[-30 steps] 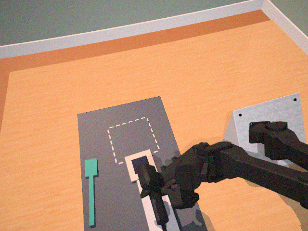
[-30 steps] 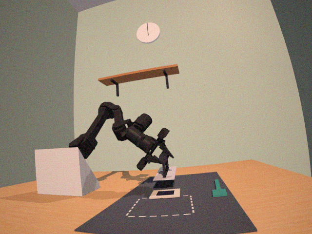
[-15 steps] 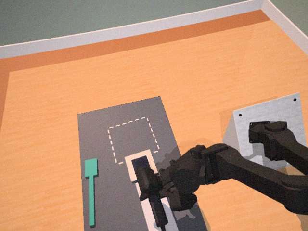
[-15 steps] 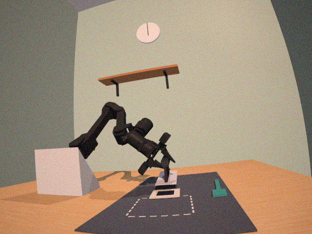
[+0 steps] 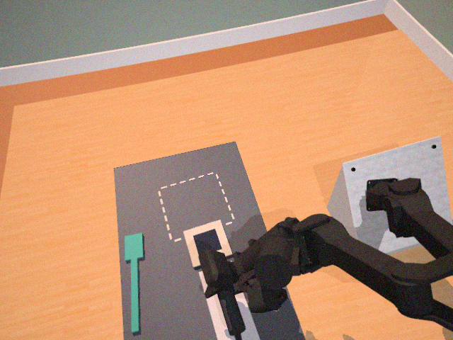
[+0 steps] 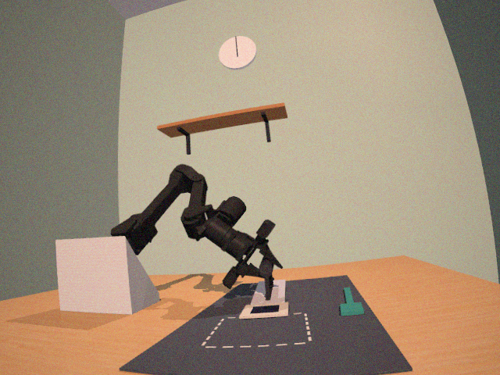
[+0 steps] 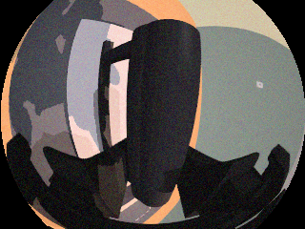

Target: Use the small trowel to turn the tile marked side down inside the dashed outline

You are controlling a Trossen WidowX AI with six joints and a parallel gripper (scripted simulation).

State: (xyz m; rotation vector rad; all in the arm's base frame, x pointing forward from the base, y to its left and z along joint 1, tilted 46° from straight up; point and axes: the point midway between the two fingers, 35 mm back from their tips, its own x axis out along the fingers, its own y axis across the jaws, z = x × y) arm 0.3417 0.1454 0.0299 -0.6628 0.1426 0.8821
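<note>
Right now my gripper tip is 10 cm to the left of the grey mat, 8 cm above it and 2 cm short of it. Also, from my gripper tip: trowel: 16 cm ahead, 11 cm to the right, 5 cm below; tile: 14 cm to the right, 5 cm below.
</note>
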